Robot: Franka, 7 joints.
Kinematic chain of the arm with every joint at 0, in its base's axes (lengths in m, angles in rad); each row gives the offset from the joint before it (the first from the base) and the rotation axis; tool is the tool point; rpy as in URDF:
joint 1: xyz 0 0 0.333 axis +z
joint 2: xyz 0 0 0 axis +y
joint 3: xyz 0 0 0.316 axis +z
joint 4: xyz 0.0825 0 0 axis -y
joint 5: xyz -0.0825 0 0.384 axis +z
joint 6: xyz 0 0 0 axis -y
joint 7: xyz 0.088 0 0 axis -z
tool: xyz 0 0 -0.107 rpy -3.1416 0 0
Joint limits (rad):
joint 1: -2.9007..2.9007
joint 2: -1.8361..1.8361
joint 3: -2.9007..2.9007
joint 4: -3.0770..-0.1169
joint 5: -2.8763..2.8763
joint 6: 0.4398..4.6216
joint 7: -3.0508..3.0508
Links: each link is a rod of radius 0.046 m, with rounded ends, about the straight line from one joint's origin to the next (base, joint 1, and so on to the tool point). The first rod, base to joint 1, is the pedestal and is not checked.
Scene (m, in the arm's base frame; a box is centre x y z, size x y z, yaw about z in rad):
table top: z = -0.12
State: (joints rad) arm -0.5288 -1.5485 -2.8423 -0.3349 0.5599 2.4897 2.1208
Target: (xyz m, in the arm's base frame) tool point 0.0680 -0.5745 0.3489
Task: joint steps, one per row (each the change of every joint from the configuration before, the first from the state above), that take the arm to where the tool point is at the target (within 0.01 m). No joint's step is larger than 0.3 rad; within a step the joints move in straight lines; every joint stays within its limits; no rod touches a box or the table.
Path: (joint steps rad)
1: 0.1550 0.0479 0.1894 -0.2644 -0.0024 -0.1076 0.0000
2: 0.1551 0.0479 0.1893 -0.2644 -0.0025 -0.1076 0.0000
3: 0.1550 0.0479 0.1894 -0.2644 -0.0024 -0.1075 0.0000
4: 0.1550 0.0479 0.1893 -0.2644 -0.0024 -0.1076 0.0000
5: 0.1550 0.0479 0.1894 -0.2643 -0.0025 -0.1076 0.0000
6: 0.1551 0.0478 0.1893 -0.2644 -0.0024 -0.1076 0.0000

